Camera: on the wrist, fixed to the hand. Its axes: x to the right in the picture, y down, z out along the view.
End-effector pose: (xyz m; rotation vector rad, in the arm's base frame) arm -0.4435 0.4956 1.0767 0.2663 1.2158 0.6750
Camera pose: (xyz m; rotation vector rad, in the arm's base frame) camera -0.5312 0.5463 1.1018 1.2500 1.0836 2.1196
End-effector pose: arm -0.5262 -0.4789 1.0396 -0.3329 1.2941 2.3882
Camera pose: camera -0.5581 -0.5742 1.0677 -0.3463 -1.0383 -1.6899
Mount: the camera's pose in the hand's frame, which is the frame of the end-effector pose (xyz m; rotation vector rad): -0.0048 0.0821 -0.0642 0.0213 0.2837 1.6119
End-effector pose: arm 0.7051 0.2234 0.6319 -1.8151 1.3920 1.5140
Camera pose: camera 0.6673 0.1394 0.6809 0.4019 -2.2088 -1.1229
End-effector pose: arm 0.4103 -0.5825 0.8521 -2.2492 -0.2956 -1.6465
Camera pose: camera 0.3818 -0.6829 0.8531 -1.2780 1.2142 -0.8837
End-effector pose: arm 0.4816 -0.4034 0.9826 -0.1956 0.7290 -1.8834
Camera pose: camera 0.5189 -0.3949 0.8856 0.5570 0.6785 -0.3579
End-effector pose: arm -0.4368 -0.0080 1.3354 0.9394 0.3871 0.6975
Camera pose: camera -0.5085 0.0599 1.3692 1.0587 -0.2296 2.2995
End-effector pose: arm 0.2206 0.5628 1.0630 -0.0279 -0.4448 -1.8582
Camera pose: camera 0.3107 0.5255 1.0260 -0.0780 -0.1120 -0.2556
